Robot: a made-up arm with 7 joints.
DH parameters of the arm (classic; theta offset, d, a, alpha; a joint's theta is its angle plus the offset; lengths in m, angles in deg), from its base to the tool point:
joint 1: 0 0.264 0.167 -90
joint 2: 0 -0.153 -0.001 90
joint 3: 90 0.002 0.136 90
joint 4: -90 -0.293 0.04 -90
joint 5: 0 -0.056 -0.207 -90
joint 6: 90 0.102 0.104 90
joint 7: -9.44 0 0.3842 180
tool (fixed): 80.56 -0.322 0 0
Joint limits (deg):
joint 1: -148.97..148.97
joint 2: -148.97..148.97
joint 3: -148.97..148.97
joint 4: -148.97..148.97
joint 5: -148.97..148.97
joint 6: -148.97..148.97
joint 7: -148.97..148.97
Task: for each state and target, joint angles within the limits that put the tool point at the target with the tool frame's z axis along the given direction. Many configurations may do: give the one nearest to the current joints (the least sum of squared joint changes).
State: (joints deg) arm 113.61 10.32 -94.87 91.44 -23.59 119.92 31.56
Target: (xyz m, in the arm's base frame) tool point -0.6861 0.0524 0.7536 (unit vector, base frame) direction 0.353 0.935 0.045
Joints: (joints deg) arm 112.64 -2.79 -122.73 41.70 -15.79 132.24 31.22
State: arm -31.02 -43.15 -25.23 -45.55 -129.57 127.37 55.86
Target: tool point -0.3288 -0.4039 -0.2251 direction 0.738 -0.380 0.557
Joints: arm -59.59 -74.22 -45.37 -51.51 -148.97 112.18 101.61
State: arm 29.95 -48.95 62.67 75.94 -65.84 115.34 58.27
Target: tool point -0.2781 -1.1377 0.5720 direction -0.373 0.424 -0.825
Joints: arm -19.80 -76.43 103.41 50.69 -46.09 131.58 48.38
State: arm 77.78 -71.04 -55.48 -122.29 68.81 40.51 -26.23
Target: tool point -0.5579 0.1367 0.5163 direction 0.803 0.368 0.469
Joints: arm 74.86 -79.48 -25.15 -148.97 75.32 34.29 11.47
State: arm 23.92 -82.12 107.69 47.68 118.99 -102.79 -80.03
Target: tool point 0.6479 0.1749 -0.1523 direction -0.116 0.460 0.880
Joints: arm 68.78 -95.01 113.23 29.48 111.76 -94.95 -94.63
